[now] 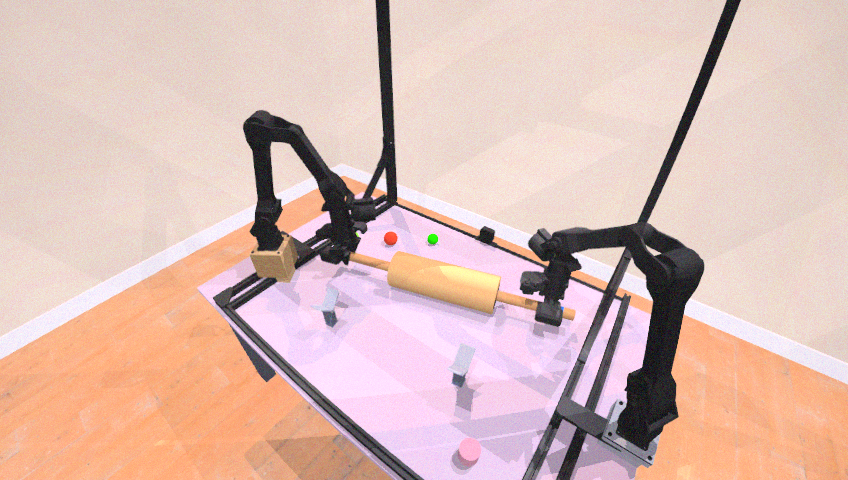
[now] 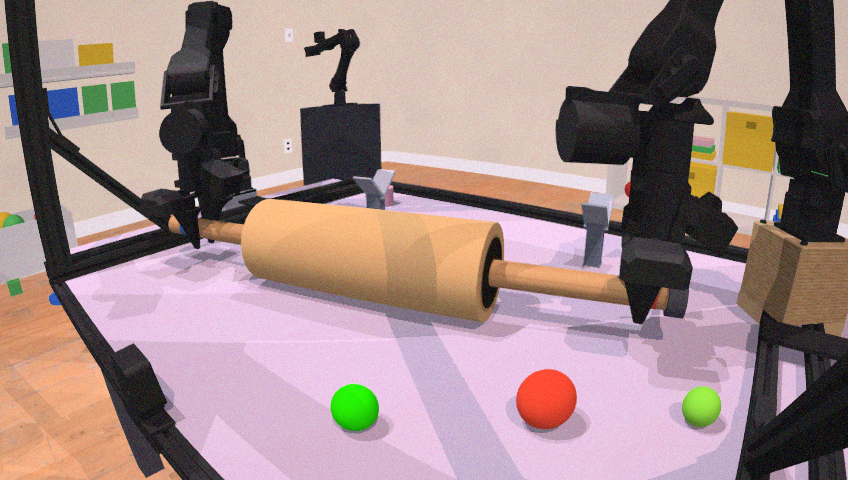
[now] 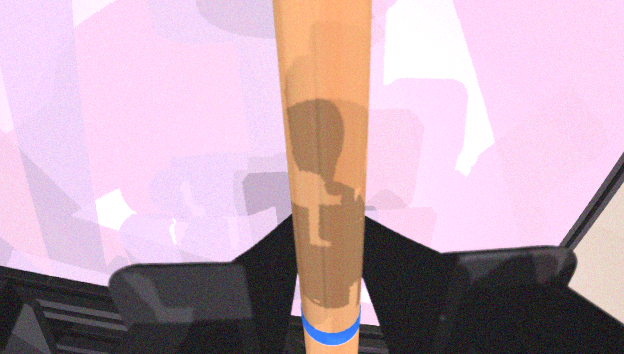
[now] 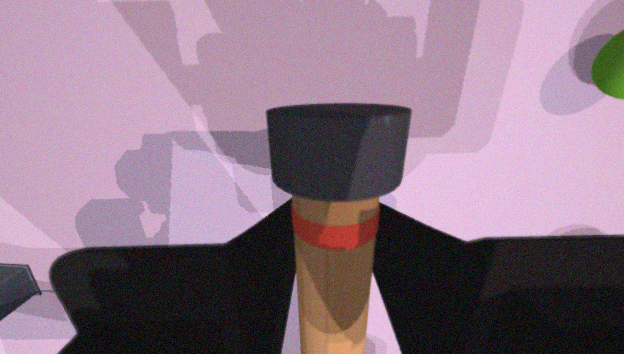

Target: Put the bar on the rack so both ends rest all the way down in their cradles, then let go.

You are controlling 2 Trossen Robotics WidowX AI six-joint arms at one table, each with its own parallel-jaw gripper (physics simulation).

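Places are measured from the left arm's base along level axes (x ahead, y left, z up), in millimetres.
Pixels of known places: left gripper, fingertip midpoint: point(image 2: 204, 245) point(image 3: 324, 218); right gripper, fingertip midpoint: point(image 1: 349, 262) point(image 2: 637, 316) point(image 4: 328, 205); left arm's base at its link origin: point(image 1: 634, 429); right arm's base at its link origin: point(image 1: 270, 244) point(image 2: 808, 233).
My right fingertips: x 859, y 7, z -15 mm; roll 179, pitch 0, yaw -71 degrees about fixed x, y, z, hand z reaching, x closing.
Ahead of a thing's pixels: the offset from my right fingertips to its top centre. "spot": to the spot under its first point.
The bar point(image 1: 443, 282) point(image 2: 368, 258) point(image 3: 327, 75) point(image 4: 332, 310) is a thick wooden roller with thinner ends, lying level at or just above the table. My left gripper point(image 1: 550, 310) point(image 2: 198, 228) point(image 3: 324, 218) is shut on its end, inboard of the blue band {dx -611, dy -200, dz +43 mm} point(image 3: 332, 338). My right gripper point(image 1: 345, 255) point(image 2: 645, 291) point(image 4: 328, 205) is shut on the other end near the red band {dx +12, dy +4, dz +42 mm} point(image 4: 336, 237) and dark cap {spot: dx +38, dy +14, dz +47 mm} point(image 4: 340, 150) point(image 2: 676, 301). The rack is two separate grey cradles, one {dx -128, dy +180, dz +71 mm} point(image 1: 329, 301) point(image 2: 595, 223) and another {dx -493, dy +101, dz +71 mm} point(image 1: 462, 359) point(image 2: 374, 189), standing apart from the bar.
A red ball {dx -15, dy -176, dz +21 mm} point(image 1: 390, 238) point(image 2: 546, 398), a green ball {dx -126, dy -272, dz +11 mm} point(image 1: 432, 239) point(image 2: 354, 407) and a lime ball {dx +99, dy -108, dz +7 mm} point(image 2: 701, 406) lie on the side of the bar away from the cradles. A pink cylinder {dx -604, dy +224, dz +10 mm} point(image 1: 469, 451) stands beyond the cradles. Black rails point(image 1: 315, 389) edge the table.
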